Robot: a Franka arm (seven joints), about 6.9 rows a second.
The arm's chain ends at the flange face. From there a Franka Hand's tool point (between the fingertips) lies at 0.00 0.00 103.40 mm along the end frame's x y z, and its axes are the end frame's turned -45 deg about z.
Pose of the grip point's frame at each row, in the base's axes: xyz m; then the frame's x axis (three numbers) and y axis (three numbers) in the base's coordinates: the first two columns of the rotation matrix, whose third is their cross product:
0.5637, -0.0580, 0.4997, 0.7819, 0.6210, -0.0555, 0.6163, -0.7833, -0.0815
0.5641, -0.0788, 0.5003, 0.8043, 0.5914, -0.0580, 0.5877, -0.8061, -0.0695
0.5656, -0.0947, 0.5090, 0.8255, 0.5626, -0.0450, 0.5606, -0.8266, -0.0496
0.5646, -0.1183, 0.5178, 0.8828, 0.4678, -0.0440, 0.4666, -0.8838, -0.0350
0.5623, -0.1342, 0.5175, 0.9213, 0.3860, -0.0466, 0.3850, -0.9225, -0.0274
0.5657, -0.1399, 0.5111, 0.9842, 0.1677, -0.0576, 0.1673, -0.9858, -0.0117
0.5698, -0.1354, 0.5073, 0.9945, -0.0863, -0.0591, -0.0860, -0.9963, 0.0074
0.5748, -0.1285, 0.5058, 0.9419, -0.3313, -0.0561, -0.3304, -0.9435, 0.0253
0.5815, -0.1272, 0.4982, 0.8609, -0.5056, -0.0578, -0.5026, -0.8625, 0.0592
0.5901, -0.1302, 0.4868, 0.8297, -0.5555, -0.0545, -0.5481, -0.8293, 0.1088
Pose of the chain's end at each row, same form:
0.5734, -0.0611, 0.6026, 0.9887, -0.1148, -0.0969, -0.1171, -0.9930, -0.0184
0.5732, -0.0811, 0.6033, 0.9843, -0.1518, -0.0902, -0.1532, -0.9882, -0.0081
0.5723, -0.0963, 0.6122, 0.9801, -0.1867, -0.0669, -0.1873, -0.9823, -0.0033
0.5703, -0.1194, 0.6210, 0.9542, -0.2942, -0.0559, -0.2943, -0.9557, 0.0064
0.5678, -0.1350, 0.6207, 0.9237, -0.3794, -0.0523, -0.3792, -0.9252, 0.0136
0.5718, -0.1401, 0.6143, 0.8142, -0.5785, -0.0490, -0.5776, -0.8156, 0.0325
0.5760, -0.1352, 0.6105, 0.6424, -0.7655, -0.0366, -0.7640, -0.6435, 0.0470
0.5811, -0.1280, 0.6090, 0.4324, -0.9014, -0.0218, -0.8997, -0.4329, 0.0576
0.5897, -0.1249, 0.6013, 0.2534, -0.9674, 0.0010, -0.9641, -0.2524, 0.0827
0.6010, -0.1240, 0.5894, 0.1991, -0.9792, 0.0384, -0.9743, -0.1936, 0.1155

